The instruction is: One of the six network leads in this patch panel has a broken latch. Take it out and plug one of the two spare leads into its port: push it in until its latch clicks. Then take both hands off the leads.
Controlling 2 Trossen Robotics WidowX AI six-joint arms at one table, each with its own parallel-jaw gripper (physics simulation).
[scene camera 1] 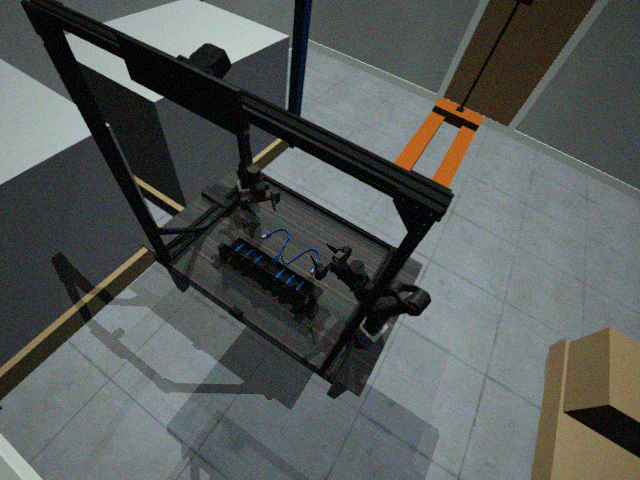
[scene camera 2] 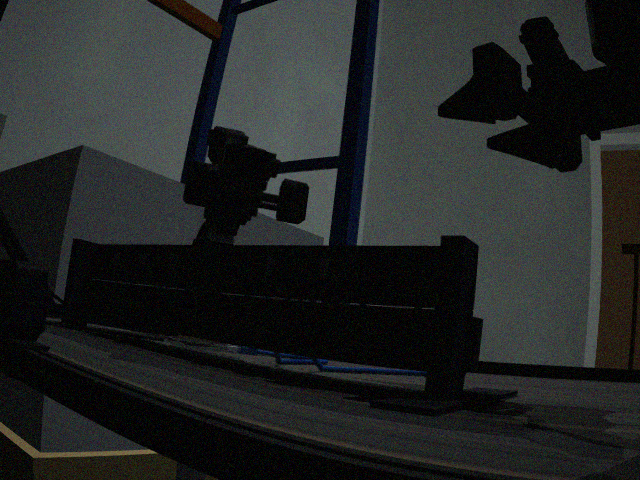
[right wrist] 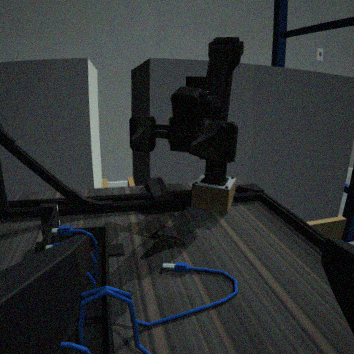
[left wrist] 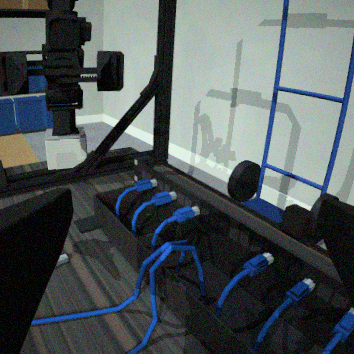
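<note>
Visible: left gripper (scene camera 2: 259, 180) (left wrist: 200, 206) (right wrist: 159, 146). Also right gripper (scene camera 2: 464, 128) (scene camera 1: 319, 249) (right wrist: 209, 250) (left wrist: 62, 74).
</note>
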